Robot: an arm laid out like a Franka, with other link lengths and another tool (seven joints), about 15 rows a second.
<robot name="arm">
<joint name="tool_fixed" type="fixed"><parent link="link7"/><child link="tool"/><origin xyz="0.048 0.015 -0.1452" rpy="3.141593 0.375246 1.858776"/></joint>
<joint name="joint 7" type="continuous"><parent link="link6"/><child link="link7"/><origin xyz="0.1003 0 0"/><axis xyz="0 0 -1"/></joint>
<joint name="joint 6" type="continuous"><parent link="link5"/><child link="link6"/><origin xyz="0 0 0"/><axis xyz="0 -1 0"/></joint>
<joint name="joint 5" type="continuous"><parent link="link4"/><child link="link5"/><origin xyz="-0.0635 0 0.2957"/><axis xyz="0 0 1"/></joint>
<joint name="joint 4" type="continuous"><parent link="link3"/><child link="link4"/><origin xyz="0.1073 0 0"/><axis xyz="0 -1 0"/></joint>
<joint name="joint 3" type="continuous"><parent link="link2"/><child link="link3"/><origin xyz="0 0 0.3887"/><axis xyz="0 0 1"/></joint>
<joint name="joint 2" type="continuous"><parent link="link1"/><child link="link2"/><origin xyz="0 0 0"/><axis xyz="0 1 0"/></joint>
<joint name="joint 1" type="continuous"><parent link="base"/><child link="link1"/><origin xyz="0 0 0.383"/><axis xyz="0 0 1"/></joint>
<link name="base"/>
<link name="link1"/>
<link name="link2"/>
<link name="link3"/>
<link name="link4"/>
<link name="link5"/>
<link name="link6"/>
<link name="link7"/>
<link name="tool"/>
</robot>
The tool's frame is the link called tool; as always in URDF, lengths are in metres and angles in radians. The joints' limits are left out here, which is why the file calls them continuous.
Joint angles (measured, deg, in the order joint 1, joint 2, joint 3, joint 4, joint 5, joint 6, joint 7), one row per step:
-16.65 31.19 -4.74 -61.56 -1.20 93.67 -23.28
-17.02 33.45 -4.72 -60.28 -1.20 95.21 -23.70
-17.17 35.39 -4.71 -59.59 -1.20 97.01 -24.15
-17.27 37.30 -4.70 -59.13 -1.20 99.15 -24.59
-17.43 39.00 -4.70 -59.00 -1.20 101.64 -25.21
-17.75 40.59 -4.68 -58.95 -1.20 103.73 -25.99
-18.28 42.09 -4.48 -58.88 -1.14 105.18 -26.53
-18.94 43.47 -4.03 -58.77 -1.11 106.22 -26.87
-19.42 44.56 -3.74 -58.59 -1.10 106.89 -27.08
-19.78 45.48 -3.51 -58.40 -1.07 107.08 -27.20
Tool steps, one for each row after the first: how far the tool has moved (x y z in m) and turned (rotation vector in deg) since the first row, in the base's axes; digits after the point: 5 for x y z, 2 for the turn. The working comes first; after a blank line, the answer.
Tool pose at each row, in the base's axes (x y z in m, rotation vector in deg; the steps are taken from these numbers as rounded here):
0.69802 -0.22353 0.56524 91.86 129.89 -22.18
0.70888 -0.23102 0.54968 91.37 129.54 -22.09
0.71875 -0.23551 0.53402 90.60 129.37 -21.92
0.72861 -0.23938 0.51752 89.72 129.12 -21.68
0.73731 -0.24379 0.50190 88.63 128.76 -21.32
0.74352 -0.24947 0.48591 87.67 128.73 -21.11
0.74743 -0.25586 0.46952 87.41 128.94 -20.96
0.75011 -0.26163 0.45390 87.50 129.28 -20.73
0.75183 -0.26621 0.44185 87.66 129.54 -20.64
0.75255 -0.26935 0.43099 87.97 130.02 -20.68

0.01086 -0.00749 -0.01556 -0.33 -0.44 0.22
0.02073 -0.01198 -0.03122 -0.65 -0.88 0.68
0.03059 -0.01585 -0.04772 -1.01 -1.45 1.19
0.03929 -0.02026 -0.06334 -1.45 -2.21 1.83
0.04550 -0.02594 -0.07933 -1.75 -2.62 2.47
0.04941 -0.03233 -0.09572 -1.67 -2.63 2.72
0.05209 -0.03810 -0.11134 -1.34 -2.48 2.79
0.05381 -0.04268 -0.12339 -1.10 -2.29 2.78
0.05453 -0.04582 -0.13425 -0.76 -1.84 2.71

